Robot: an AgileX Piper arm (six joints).
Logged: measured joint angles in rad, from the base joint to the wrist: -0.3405 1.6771 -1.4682 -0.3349 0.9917 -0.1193; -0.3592 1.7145 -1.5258 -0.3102 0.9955 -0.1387; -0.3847 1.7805 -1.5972 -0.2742 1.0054 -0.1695; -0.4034 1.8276 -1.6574 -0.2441 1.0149 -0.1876; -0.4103 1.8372 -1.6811 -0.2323 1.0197 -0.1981; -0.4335 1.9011 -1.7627 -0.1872 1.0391 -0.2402; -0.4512 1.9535 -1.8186 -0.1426 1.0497 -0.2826; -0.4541 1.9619 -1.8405 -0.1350 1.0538 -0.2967; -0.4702 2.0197 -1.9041 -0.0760 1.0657 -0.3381
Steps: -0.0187 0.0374 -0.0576 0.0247 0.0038 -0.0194; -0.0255 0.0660 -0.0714 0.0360 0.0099 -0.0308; -0.0187 0.0471 -0.0602 0.0301 0.0095 -0.0181; -0.0069 0.0096 -0.0237 0.0118 0.0048 -0.0105; -0.0232 0.0639 -0.0816 0.0451 0.0194 -0.0421; -0.0177 0.0524 -0.0559 0.0446 0.0106 -0.0424; -0.0029 0.0084 -0.0219 0.0076 0.0041 -0.0141; -0.0161 0.0578 -0.0636 0.0590 0.0119 -0.0414
